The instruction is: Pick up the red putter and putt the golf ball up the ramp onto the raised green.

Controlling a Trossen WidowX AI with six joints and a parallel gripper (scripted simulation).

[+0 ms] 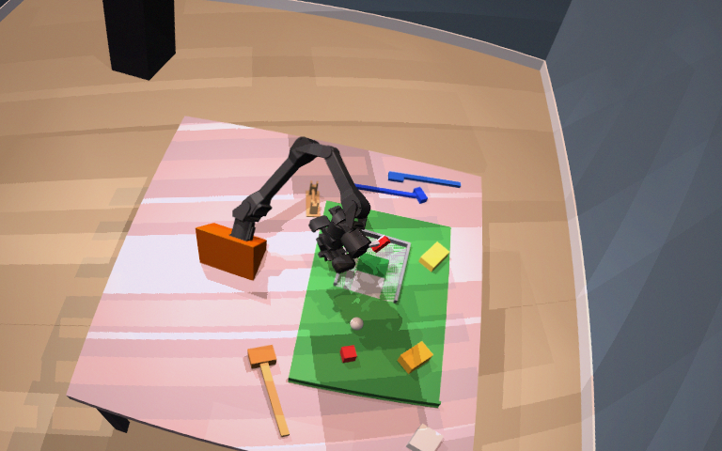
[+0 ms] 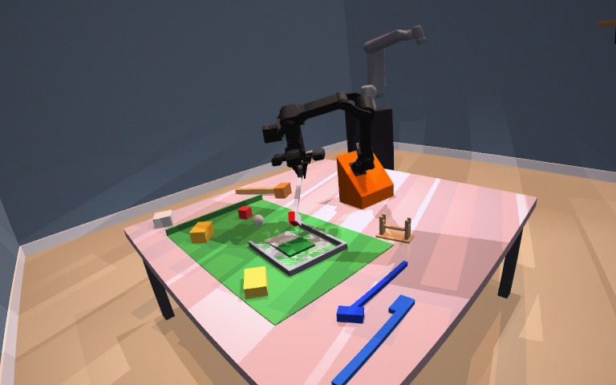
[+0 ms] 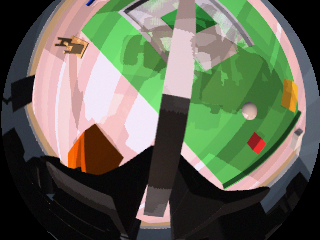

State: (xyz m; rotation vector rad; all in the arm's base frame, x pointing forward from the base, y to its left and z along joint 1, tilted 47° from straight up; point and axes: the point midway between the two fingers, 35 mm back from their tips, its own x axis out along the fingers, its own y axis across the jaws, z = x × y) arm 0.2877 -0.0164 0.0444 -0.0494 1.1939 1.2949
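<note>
My gripper tip is 70 mm short of the red putter, 90 mm to the right of it and 10 mm above it. Round my gripper tip: red cube: 170 mm ahead, 210 mm to the right, 150 mm below; then white golf ball: 160 mm ahead, 100 mm to the right, 150 mm below.
</note>
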